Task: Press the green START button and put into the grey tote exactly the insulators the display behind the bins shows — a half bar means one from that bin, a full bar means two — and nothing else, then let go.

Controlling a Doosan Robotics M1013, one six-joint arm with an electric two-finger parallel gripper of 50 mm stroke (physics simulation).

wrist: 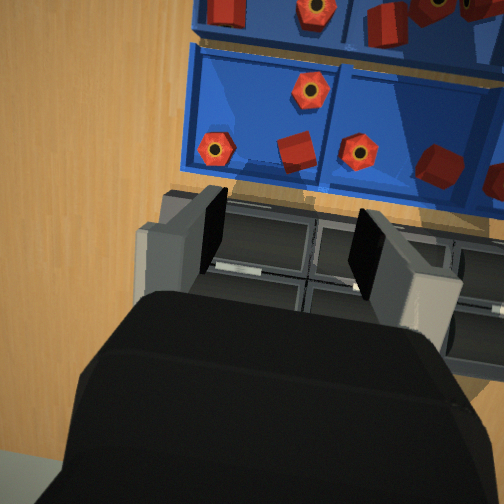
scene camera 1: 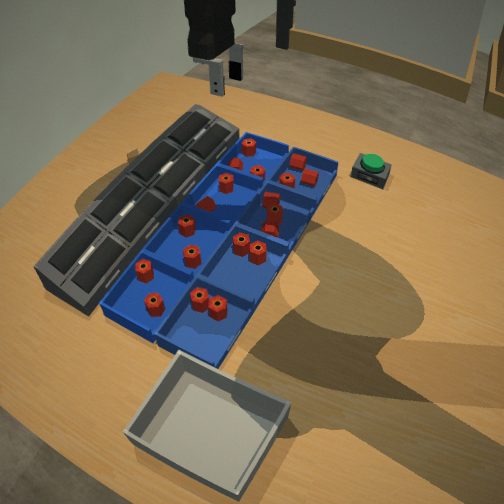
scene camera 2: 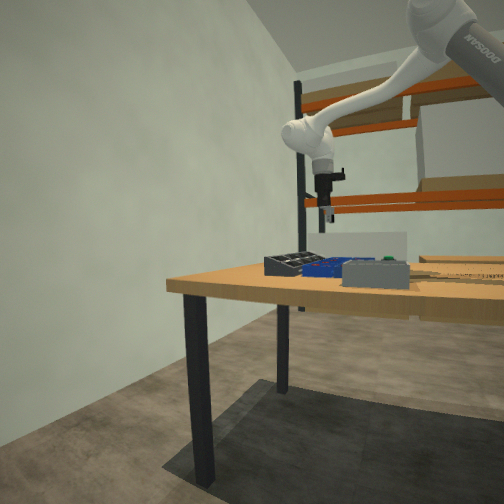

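My gripper [scene camera 1: 226, 75] is open and empty, high above the far end of the dark display panel [scene camera 1: 137, 200]; the wrist view [wrist: 287, 237] shows its fingers spread over the panel's cells. The display's cells look dark, with no bars lit. Blue bins [scene camera 1: 222, 240] in two rows hold red insulators [scene camera 1: 191, 255], two or three per bin, some lying on their sides. The green START button [scene camera 1: 373, 162] sits on its grey base to the right of the bins. The grey tote [scene camera 1: 207, 422] stands empty at the near end of the bins.
The table's left edge runs close to the display panel. Wooden-edged shelving [scene camera 1: 380, 55] and orange racking [scene camera 2: 400, 200] stand behind the table. The arm [scene camera 2: 375, 95] reaches in from the upper right.
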